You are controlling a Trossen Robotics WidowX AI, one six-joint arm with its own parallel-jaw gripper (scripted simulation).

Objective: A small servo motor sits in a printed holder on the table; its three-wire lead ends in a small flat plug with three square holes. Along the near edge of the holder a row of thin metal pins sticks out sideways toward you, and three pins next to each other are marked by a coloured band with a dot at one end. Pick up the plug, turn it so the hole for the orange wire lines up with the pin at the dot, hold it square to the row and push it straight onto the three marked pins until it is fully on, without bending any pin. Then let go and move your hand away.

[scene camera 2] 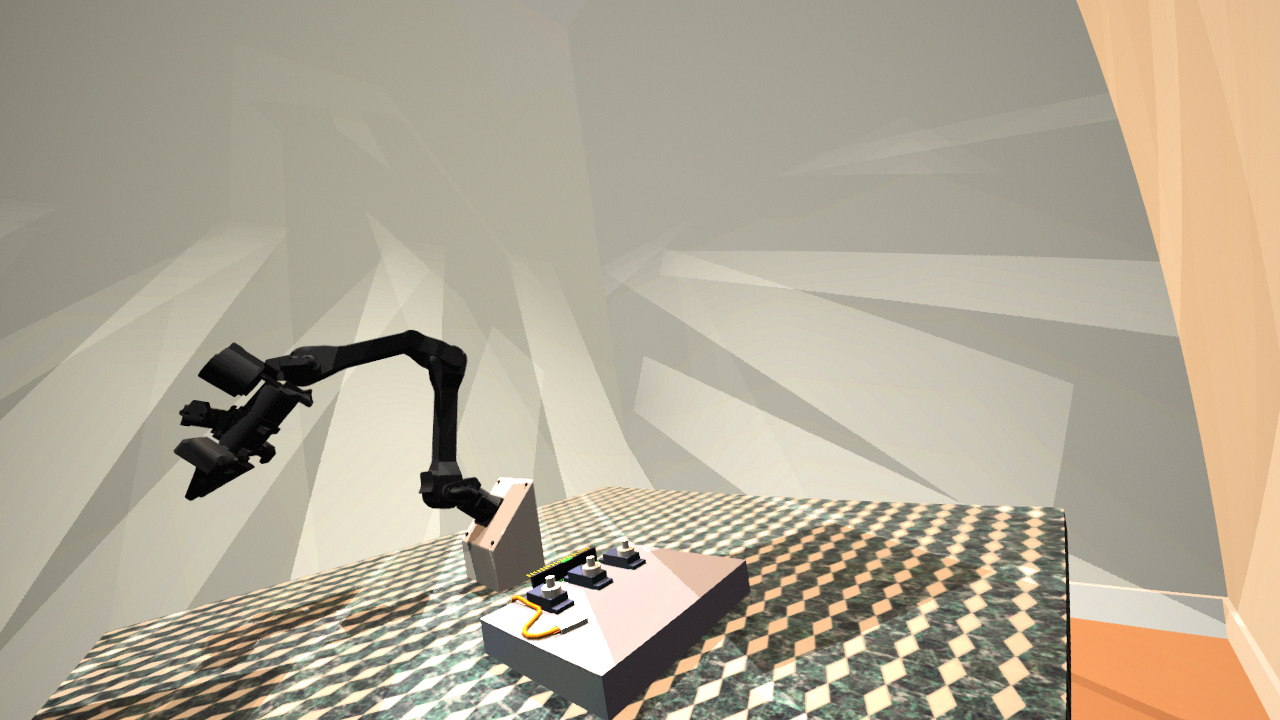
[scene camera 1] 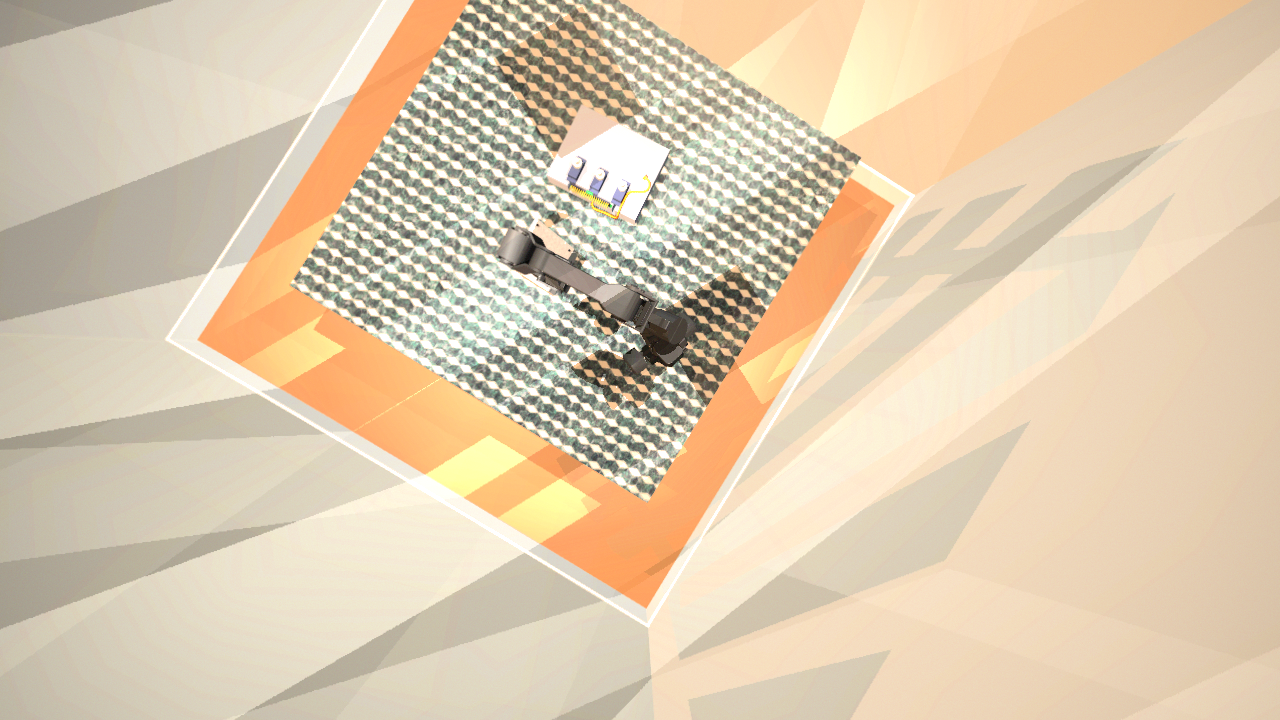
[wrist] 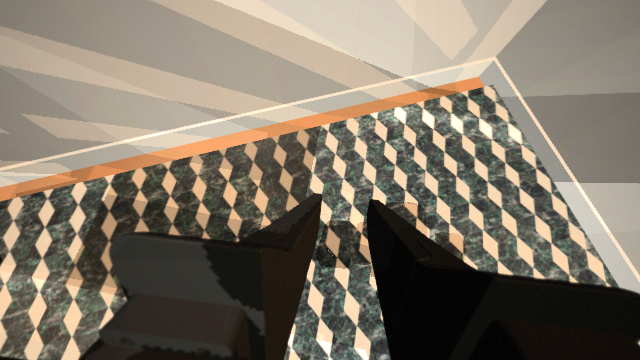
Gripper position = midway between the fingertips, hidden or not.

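Note:
Scene camera 2 shows the gripper point(scene camera 2: 193, 497) and a white printed holder point(scene camera 2: 641, 624). Scene camera 1 shows the gripper point(scene camera 1: 670, 362) and the white printed holder point(scene camera 1: 604, 143). The wrist view shows the gripper point(wrist: 344, 204).

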